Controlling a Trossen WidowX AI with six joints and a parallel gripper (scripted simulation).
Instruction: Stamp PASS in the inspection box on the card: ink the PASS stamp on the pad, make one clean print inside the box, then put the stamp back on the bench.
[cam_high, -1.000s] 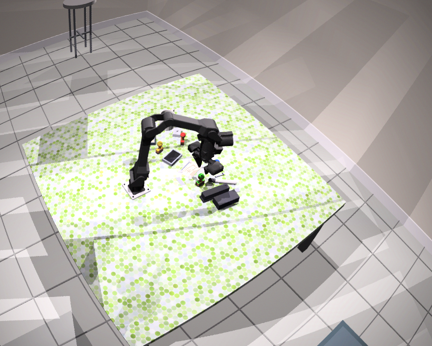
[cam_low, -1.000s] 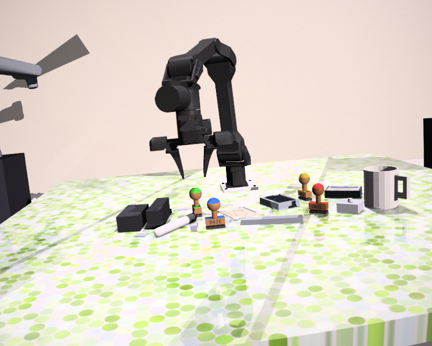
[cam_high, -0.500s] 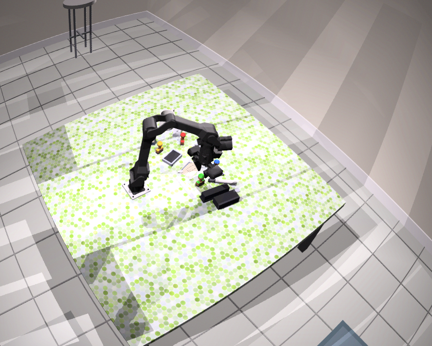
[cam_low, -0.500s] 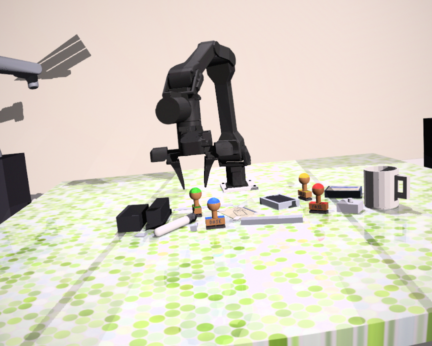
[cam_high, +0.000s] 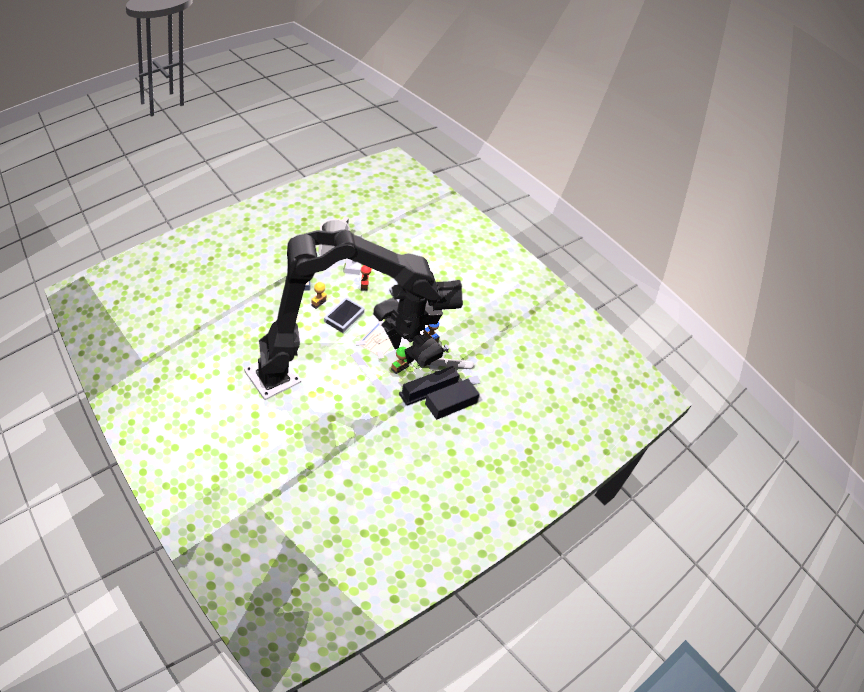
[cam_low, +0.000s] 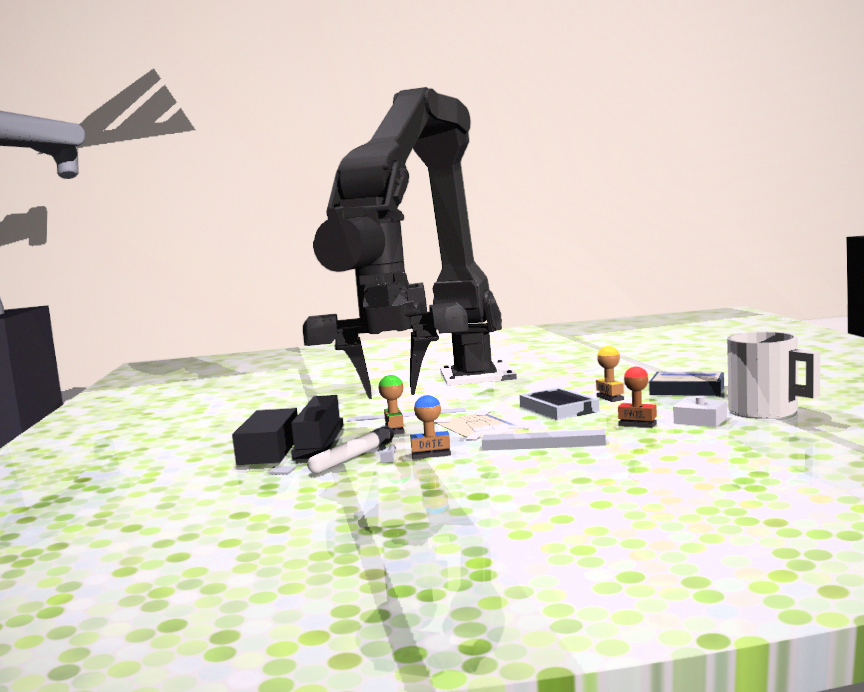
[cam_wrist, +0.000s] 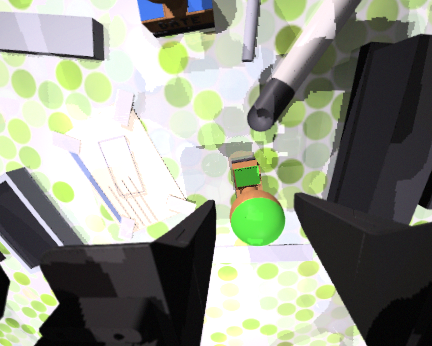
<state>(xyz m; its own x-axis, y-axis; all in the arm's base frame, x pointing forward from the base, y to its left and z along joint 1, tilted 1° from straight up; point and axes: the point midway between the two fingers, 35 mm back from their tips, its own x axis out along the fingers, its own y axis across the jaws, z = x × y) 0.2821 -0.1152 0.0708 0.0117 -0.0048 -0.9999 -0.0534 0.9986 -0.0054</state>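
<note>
The green-knobbed pass stamp lies 2 cm below my gripper tip. The rest, counted from my gripper tip: white marker 8 cm ahead, 3 cm to the right, 3 cm below; blue date stamp 11 cm ahead, 4 cm to the left, 2 cm below; beige card 1 cm ahead, 10 cm to the left, 4 cm below.
</note>
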